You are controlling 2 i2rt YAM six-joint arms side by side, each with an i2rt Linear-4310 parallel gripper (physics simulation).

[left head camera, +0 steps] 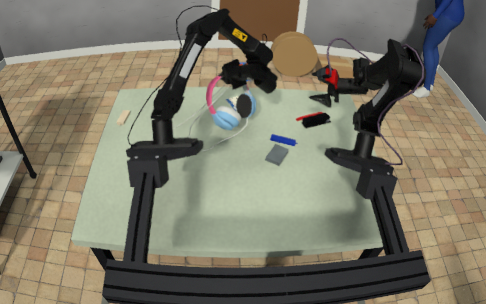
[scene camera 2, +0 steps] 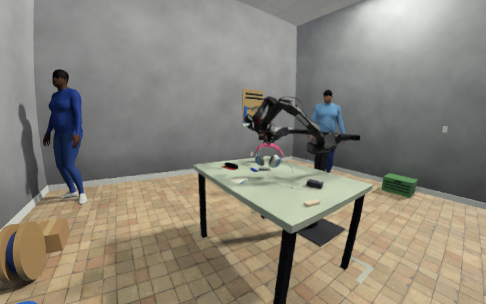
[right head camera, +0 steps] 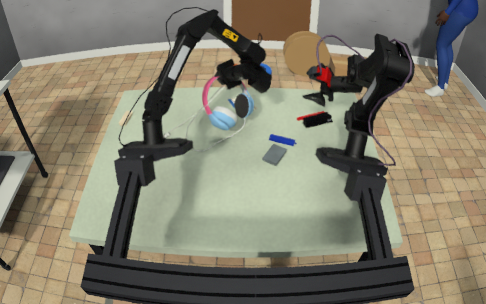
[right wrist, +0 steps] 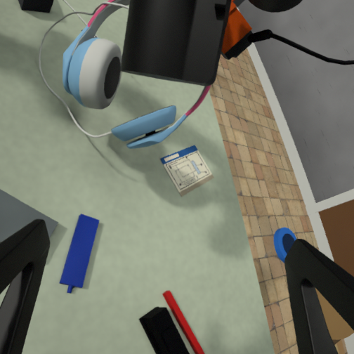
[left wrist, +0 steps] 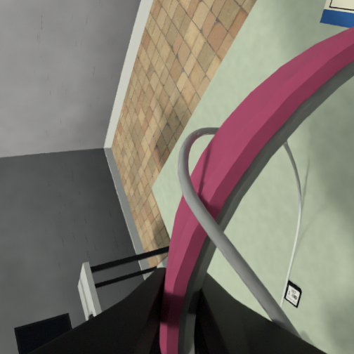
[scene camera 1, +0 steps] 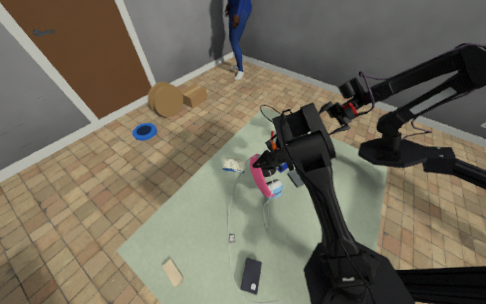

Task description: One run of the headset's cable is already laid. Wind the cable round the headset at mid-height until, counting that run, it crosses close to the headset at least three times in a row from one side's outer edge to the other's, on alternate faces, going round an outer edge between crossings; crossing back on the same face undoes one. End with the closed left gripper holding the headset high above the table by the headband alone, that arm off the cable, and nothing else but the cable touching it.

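Frame: origin at the left arm's base, x ahead, y left, z up, level; metres.
Seen in the pictures: left gripper, fingertip midpoint: (left head camera: 219, 76) (scene camera 2: 268, 145) (right head camera: 216, 76) (scene camera 1: 253, 167); right gripper, fingertip midpoint: (left head camera: 310, 85) (scene camera 2: 257, 131) (right head camera: 304, 84); left arm's base, link origin: (left head camera: 163, 145) (scene camera 2: 321, 144) (right head camera: 154, 145) (scene camera 1: 351, 284); right arm's base, link origin: (left head camera: 361, 158) (right head camera: 353, 158) (scene camera 1: 389, 149).
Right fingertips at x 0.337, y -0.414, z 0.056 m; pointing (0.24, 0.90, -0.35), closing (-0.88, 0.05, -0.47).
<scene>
Offsets run from my right fingertips to a thing's top centre.
The headset (left head camera: 226, 120) (right head camera: 222, 120) (scene camera 1: 258, 179) (scene camera 2: 275, 160) (right wrist: 100, 75) has a pink headband and light-blue and white earcups, and hangs above the table with its earcups down. My left gripper (left head camera: 223, 77) (left wrist: 179, 281) is shut on its headband. The grey-white cable (left wrist: 240, 260) (right wrist: 65, 104) crosses the headband's near face close to the left fingers and bends round its outer edge. It also loops loosely down to one earcup; its crossings at mid-height cannot be counted. My right gripper (left head camera: 314, 86) (right head camera: 306, 83) (right wrist: 173, 241) is open and empty, apart from the headset, to its right in both head views.
On the table are a blue block {0.051 m ahead, 0.058 m left, 0.308 m down} (left head camera: 283, 140) (right wrist: 80, 252), a grey block {0.040 m back, 0.080 m left, 0.303 m down} (left head camera: 276, 155), a black piece {0.207 m ahead, 0.079 m right, 0.278 m down} (left head camera: 316, 120) beside a red stick (right wrist: 182, 320), a printed box {0.259 m ahead, 0.271 m left, 0.316 m down} (scene camera 1: 233, 165) (right wrist: 187, 172), a dark box {0.159 m back, 0.567 m left, 0.277 m down} (scene camera 1: 251, 275) and a beige piece {0.050 m ahead, 0.775 m left, 0.302 m down} (scene camera 1: 172, 272).
</scene>
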